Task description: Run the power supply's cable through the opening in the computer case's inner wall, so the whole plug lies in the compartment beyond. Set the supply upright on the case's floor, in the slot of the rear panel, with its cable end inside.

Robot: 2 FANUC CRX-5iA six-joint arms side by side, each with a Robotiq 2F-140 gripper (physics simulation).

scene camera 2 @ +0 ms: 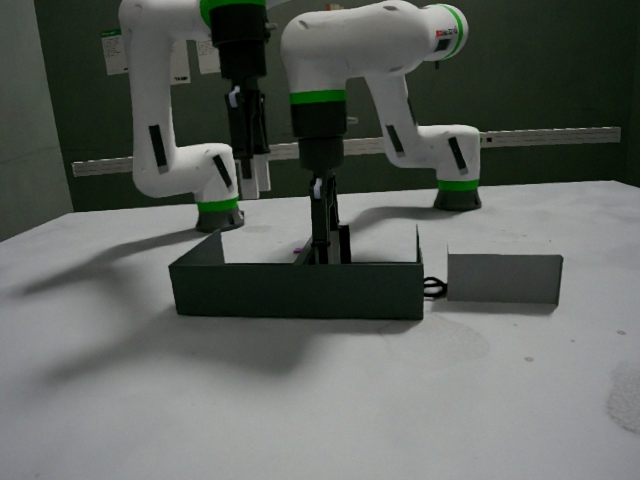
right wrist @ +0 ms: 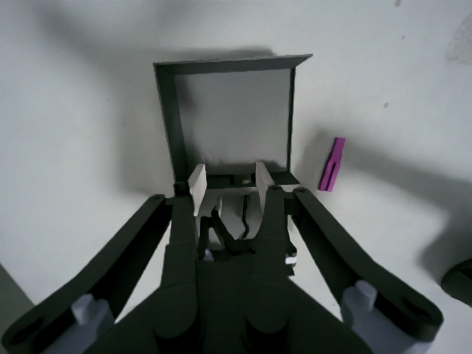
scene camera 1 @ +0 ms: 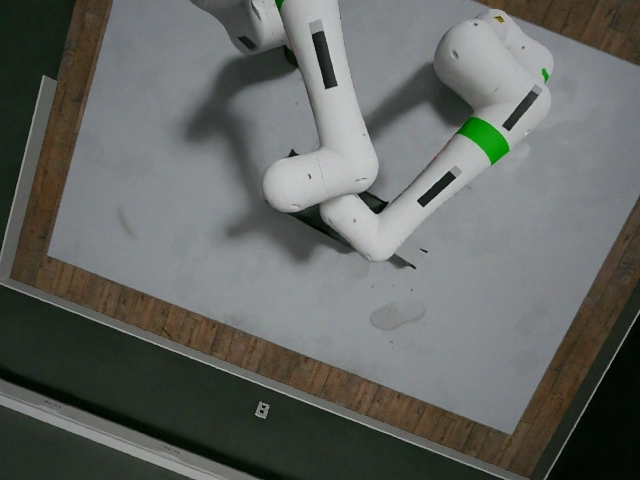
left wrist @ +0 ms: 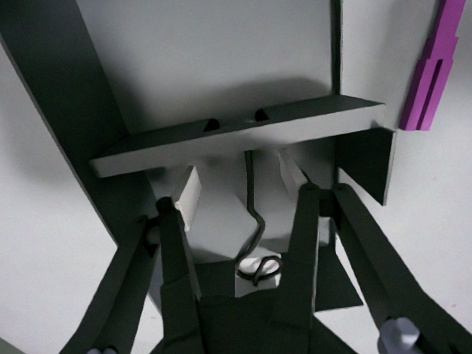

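The dark case lies open side up. The inner wall crosses it. The black cable runs from loops at the rear slot across the near compartment to under the inner wall. The plug does not show clearly; a small pale spot shows at the wall's opening in the right wrist view. The grey power supply stands outside the case. My left gripper is open inside the case, the cable loose between its fingers. My right gripper is open, high above.
A purple slotted piece lies on the table beside the case. The case's side walls stand close around my left gripper. In scene camera 1 my arms cross above the case and hide much of it. The left gripper's body hides part of the rear panel.
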